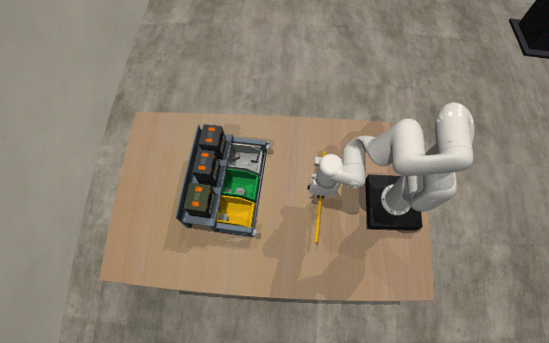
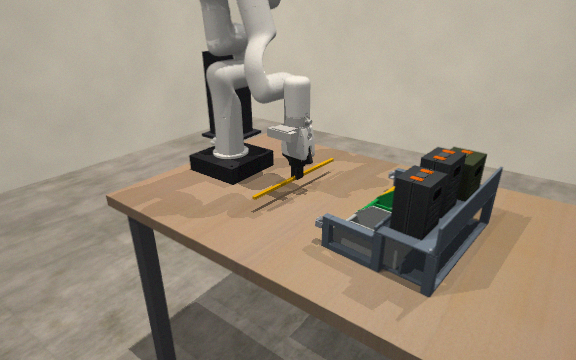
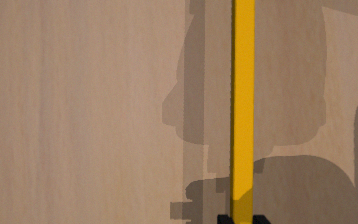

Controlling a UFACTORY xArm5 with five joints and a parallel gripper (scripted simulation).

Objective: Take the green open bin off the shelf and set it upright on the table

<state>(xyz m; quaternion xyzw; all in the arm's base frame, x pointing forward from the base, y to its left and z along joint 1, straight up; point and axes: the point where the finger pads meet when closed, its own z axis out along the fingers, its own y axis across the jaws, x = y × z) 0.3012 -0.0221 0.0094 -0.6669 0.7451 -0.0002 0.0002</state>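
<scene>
Now: hand 340 mm short of the green open bin, 40 mm to the left of it and 20 mm above it. Also, from my hand: thin yellow rod (20 mm below); then grey bin (320 mm ahead, 150 mm to the right, 20 mm below); then grey part (320 mm ahead, 40 mm below, 10 mm to the right).
</scene>
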